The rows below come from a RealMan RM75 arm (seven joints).
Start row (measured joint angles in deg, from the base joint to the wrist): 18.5, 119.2, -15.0, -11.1, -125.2, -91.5, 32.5
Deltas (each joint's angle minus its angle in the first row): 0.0, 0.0, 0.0, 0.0, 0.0, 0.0, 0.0; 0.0, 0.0, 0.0, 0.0, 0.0, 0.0, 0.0; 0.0, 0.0, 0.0, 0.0, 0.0, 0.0, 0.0; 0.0, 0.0, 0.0, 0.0, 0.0, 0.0, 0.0; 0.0, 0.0, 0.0, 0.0, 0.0, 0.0, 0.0; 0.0, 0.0, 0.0, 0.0, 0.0, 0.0, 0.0; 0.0, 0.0, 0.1, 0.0, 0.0, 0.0, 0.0; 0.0, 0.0, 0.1, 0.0, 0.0, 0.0, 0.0; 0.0, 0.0, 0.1, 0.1, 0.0, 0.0, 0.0; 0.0, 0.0, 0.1, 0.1, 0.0, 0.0, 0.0; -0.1, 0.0, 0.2, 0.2, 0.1, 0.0, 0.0; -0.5, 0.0, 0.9, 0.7, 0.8, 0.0, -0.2; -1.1, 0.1, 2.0, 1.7, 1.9, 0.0, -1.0; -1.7, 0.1, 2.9, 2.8, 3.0, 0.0, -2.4; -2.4, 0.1, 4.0, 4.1, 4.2, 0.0, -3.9; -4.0, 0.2, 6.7, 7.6, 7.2, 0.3, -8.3; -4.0, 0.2, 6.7, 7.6, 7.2, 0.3, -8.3; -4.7, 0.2, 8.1, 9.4, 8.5, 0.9, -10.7; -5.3, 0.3, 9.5, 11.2, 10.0, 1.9, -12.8; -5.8, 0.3, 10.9, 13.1, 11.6, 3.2, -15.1; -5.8, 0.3, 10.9, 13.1, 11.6, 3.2, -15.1
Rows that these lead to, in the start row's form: 18.5, 119.2, -15.0, -11.1, -125.2, -91.5, 32.5; 18.5, 119.2, -15.0, -11.1, -125.2, -91.5, 32.5; 18.5, 119.2, -15.0, -11.1, -125.2, -91.5, 32.5; 18.5, 119.2, -15.0, -11.1, -125.2, -91.5, 32.5; 18.5, 119.2, -15.0, -11.1, -125.2, -91.5, 32.5; 18.5, 119.2, -15.0, -11.1, -125.2, -91.5, 32.5; 18.5, 119.2, -14.9, -11.1, -125.2, -91.5, 32.5; 18.5, 119.2, -14.9, -11.1, -125.2, -91.5, 32.5; 18.5, 119.2, -14.9, -11.0, -125.2, -91.5, 32.5; 18.5, 119.2, -14.9, -11.0, -125.2, -91.5, 32.5; 18.4, 119.2, -14.8, -10.9, -125.1, -91.5, 32.5; 18.0, 119.2, -14.1, -10.4, -124.4, -91.5, 32.3; 17.4, 119.3, -13.0, -9.4, -123.3, -91.5, 31.5; 16.8, 119.3, -12.1, -8.3, -122.2, -91.5, 30.1; 16.1, 119.3, -11.0, -7.0, -121.0, -91.5, 28.6; 14.5, 119.4, -8.3, -3.5, -118.0, -91.2, 24.2; 14.5, 119.4, -8.3, -3.5, -118.0, -91.2, 24.2; 13.8, 119.4, -6.9, -1.7, -116.7, -90.6, 21.8; 13.2, 119.5, -5.5, 0.1, -115.2, -89.6, 19.7; 12.7, 119.5, -4.1, 2.0, -113.6, -88.3, 17.4; 12.7, 119.5, -4.1, 2.0, -113.6, -88.3, 17.4
